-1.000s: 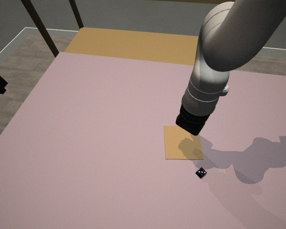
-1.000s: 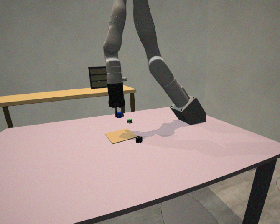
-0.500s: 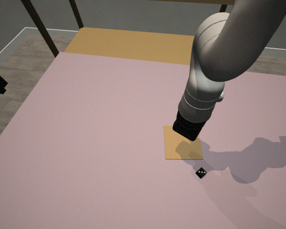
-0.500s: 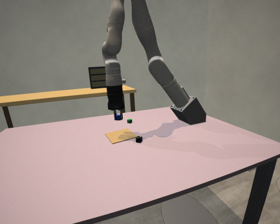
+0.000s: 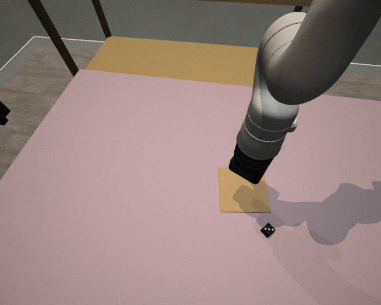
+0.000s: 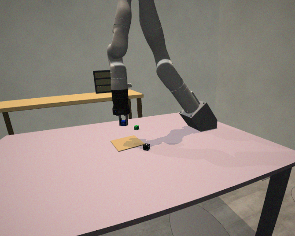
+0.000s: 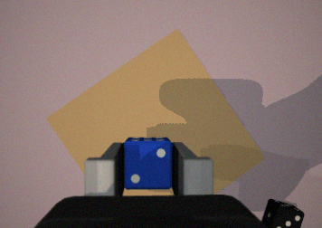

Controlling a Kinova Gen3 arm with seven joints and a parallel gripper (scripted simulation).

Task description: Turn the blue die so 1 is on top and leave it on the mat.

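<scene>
Right now the tan mat is 1 cm behind my hand and 11 cm below it. From my hand the other things lie so: blue die 1 cm below; black die 7 cm behind, 12 cm to the left, 10 cm below; green die 12 cm behind, 17 cm to the right, 10 cm below.
</scene>
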